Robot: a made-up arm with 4 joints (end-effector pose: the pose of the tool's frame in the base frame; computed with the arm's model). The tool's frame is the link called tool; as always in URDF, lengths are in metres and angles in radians. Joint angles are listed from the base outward.
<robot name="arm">
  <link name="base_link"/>
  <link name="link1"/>
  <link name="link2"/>
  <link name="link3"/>
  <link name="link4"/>
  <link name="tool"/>
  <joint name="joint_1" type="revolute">
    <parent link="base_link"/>
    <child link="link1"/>
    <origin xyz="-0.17 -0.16 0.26" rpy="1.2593 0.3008 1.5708"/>
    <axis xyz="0 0 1"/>
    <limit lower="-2.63" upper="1.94" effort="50" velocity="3"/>
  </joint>
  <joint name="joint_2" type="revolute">
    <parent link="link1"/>
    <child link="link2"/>
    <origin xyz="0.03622 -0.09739 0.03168" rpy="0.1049 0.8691 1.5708"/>
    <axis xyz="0 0 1"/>
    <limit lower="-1.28" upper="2.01" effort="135" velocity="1.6"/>
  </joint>
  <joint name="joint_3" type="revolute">
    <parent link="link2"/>
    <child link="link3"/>
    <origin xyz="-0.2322 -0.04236 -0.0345" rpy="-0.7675 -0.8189 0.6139"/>
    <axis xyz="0 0 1"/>
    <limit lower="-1.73" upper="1.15" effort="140" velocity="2.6"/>
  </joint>
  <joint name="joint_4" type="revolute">
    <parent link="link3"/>
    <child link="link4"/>
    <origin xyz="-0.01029 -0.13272 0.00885" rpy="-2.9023 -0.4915 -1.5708"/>
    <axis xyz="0 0 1"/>
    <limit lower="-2.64" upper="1.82" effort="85" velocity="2.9"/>
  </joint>
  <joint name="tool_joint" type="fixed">
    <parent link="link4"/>
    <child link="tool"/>
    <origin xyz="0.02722 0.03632 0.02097" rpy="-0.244 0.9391 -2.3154"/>
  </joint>
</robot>
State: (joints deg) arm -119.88 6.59 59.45 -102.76
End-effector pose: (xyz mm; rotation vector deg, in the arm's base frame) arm 44.1 -286.3 341.9 90.05 -73.80 -23.04
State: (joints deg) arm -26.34 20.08 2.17 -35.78
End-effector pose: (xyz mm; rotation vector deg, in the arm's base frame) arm 82.4 -39.5 -31.0 47.35 -38.76 -52.57
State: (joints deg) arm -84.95 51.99 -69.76 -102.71
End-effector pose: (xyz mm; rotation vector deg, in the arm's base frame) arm -49.8 -470.1 -46.2 9.70 -52.25 -15.79
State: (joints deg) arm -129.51 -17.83 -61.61 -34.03
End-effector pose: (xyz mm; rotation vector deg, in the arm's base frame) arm -14.9 -446.6 635.2 -130.33 -112.97 22.54
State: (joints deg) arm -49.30 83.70 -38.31 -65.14
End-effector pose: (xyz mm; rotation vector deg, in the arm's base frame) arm -219.9 -65.1 -112.3 39.16 -4.90 -33.39
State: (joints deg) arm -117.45 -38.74 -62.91 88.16
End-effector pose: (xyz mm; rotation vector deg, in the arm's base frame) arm -71.2 -371.3 599.7 83.86 9.15 51.59
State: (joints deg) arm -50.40 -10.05 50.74 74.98
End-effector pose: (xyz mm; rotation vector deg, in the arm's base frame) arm 89.0 -261.2 140.2 -45.34 -40.55 -37.56
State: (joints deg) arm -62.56 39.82 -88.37 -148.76
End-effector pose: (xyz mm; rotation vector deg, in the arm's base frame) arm 10.9 -390.1 -72.7 57.94 -47.97 -9.41
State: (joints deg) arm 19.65 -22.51 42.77 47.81
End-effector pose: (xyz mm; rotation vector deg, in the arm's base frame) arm 101.7 -21.4 142.1 32.53 -22.77 -54.44
